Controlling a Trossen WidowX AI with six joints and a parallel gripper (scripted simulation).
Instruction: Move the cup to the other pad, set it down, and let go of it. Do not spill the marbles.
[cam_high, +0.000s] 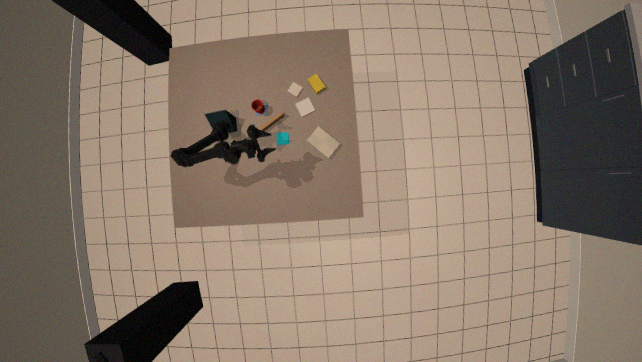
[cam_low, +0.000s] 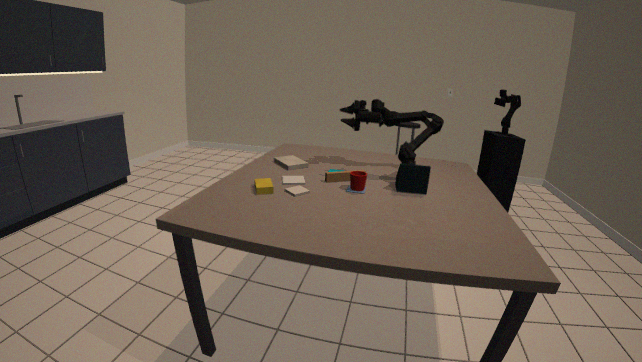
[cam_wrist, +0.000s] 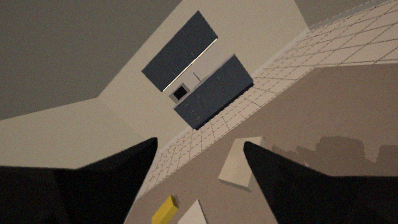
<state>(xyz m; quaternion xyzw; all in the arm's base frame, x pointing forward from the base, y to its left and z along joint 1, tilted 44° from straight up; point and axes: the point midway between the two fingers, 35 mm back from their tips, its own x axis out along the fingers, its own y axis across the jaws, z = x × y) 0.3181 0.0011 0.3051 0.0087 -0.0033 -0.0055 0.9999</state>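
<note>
Now: the red cup 30 cm to the left of my gripper tip, 25 cm below it and 12 cm behind it. The rest, counted from my gripper tip: wooden block 27 cm below, 20 cm to the left, 6 cm behind; teal pad 29 cm below, 9 cm to the left; white slab 27 cm below, 25 cm ahead, 2 cm to the left.
</note>
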